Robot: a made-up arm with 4 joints. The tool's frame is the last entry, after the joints.
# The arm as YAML. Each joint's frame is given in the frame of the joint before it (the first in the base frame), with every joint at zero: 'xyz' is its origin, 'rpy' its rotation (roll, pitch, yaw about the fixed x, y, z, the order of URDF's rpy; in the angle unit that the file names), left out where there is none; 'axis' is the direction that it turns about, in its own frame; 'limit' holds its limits. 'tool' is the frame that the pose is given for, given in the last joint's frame.
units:
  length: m
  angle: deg
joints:
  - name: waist
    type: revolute
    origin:
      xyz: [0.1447, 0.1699, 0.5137]
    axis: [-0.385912, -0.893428, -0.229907]
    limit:
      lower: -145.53
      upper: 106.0
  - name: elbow
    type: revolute
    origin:
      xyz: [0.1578, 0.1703, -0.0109]
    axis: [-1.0, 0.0, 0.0]
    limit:
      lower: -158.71
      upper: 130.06
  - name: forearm
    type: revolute
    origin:
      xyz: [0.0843, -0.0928, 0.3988]
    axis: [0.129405, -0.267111, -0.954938]
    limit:
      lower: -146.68
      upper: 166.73
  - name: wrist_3
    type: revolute
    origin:
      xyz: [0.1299, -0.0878, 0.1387]
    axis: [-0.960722, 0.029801, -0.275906]
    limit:
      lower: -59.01
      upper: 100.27
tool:
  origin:
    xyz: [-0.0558, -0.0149, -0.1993]
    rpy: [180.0, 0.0, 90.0]
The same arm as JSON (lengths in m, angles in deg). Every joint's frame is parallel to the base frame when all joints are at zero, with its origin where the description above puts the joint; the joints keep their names.
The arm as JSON. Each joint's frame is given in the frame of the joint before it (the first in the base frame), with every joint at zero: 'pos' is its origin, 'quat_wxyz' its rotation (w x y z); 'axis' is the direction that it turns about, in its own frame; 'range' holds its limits. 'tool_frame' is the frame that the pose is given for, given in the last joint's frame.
{
  "length_unit": "m",
  "angle_unit": "deg",
  "joints": [
    {
      "joint": "waist",
      "pos": [
        0.1447,
        0.1699,
        0.5137
      ],
      "quat_wxyz": [
        1.0,
        0.0,
        0.0,
        0.0
      ],
      "axis": [
        -0.385912,
        -0.893428,
        -0.229907
      ],
      "range": [
        -145.53,
        106.0
      ]
    },
    {
      "joint": "elbow",
      "pos": [
        0.1578,
        0.1703,
        -0.0109
      ],
      "quat_wxyz": [
        1.0,
        0.0,
        0.0,
        0.0
      ],
      "axis": [
        -1.0,
        0.0,
        0.0
      ],
      "range": [
        -158.71,
        130.06
      ]
    },
    {
      "joint": "forearm",
      "pos": [
        0.0843,
        -0.0928,
        0.3988
      ],
      "quat_wxyz": [
        1.0,
        0.0,
        0.0,
        0.0
      ],
      "axis": [
        0.129405,
        -0.267111,
        -0.954938
      ],
      "range": [
        -146.68,
        166.73
      ]
    },
    {
      "joint": "wrist_3",
      "pos": [
        0.1299,
        -0.0878,
        0.1387
      ],
      "quat_wxyz": [
        1.0,
        0.0,
        0.0,
        0.0
      ],
      "axis": [
        -0.960722,
        0.029801,
        -0.275906
      ],
      "range": [
        -59.01,
        100.27
      ]
    }
  ],
  "tool_frame": {
    "pos": [
      -0.0558,
      -0.0149,
      -0.1993
    ],
    "quat_wxyz": [
      0.0,
      0.707107,
      0.707107,
      0.0
    ]
  }
}

